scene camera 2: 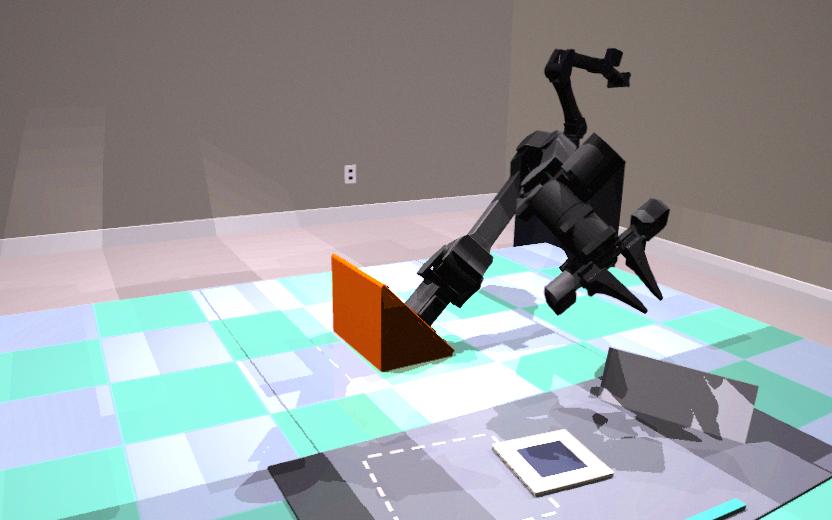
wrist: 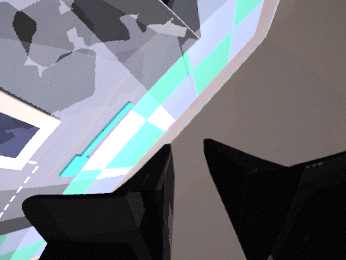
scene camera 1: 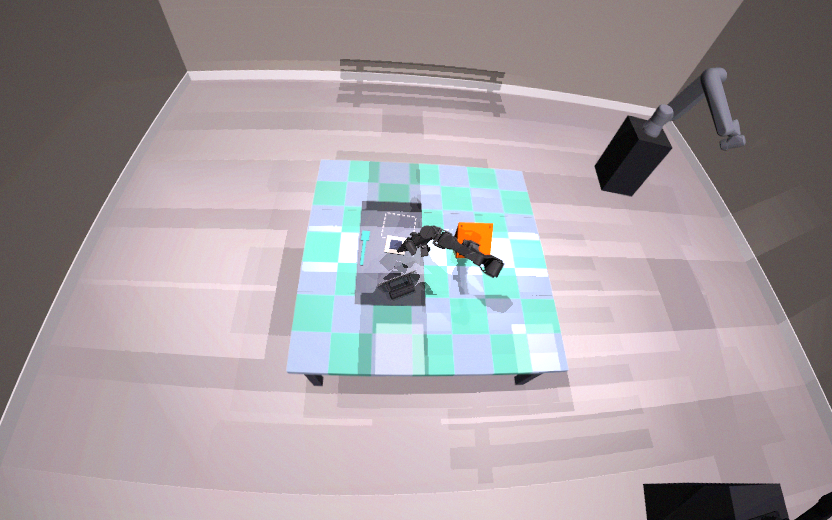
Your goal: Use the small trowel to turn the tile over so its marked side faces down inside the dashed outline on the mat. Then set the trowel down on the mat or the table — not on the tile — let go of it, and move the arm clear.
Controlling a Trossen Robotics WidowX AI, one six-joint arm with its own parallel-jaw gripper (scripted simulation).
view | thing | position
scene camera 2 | gripper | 654,305
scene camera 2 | grey slanted block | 704,401
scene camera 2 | grey mat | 655,461
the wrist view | gripper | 187,148
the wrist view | cyan trowel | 70,170
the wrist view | grey mat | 81,69
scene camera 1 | grey mat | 378,266
